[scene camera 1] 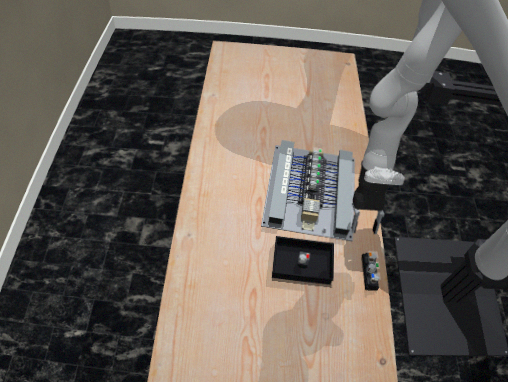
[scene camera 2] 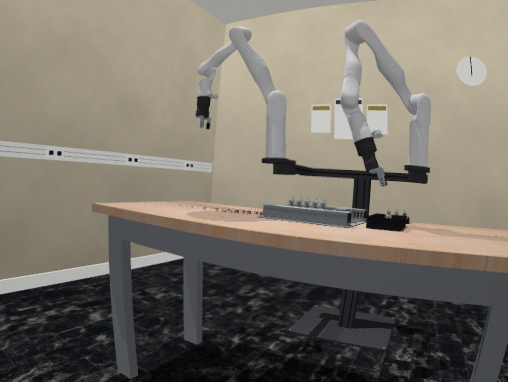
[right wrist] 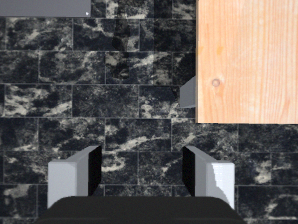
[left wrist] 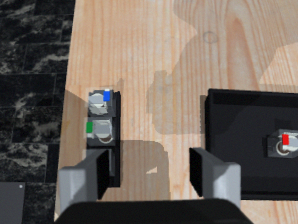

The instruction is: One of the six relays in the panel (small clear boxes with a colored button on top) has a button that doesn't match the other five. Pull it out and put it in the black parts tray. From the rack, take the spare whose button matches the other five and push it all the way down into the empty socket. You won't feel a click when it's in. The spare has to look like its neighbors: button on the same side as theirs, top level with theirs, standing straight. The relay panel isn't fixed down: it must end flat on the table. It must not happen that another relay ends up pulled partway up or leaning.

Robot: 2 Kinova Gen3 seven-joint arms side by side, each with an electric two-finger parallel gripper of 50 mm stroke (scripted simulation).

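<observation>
The relay panel is visible in scene camera 1 [299, 208]. The panel is also visible in scene camera 2 [340, 218]. In the left wrist view the panel is out of frame; in the right wrist view the panel is out of frame as well.
</observation>
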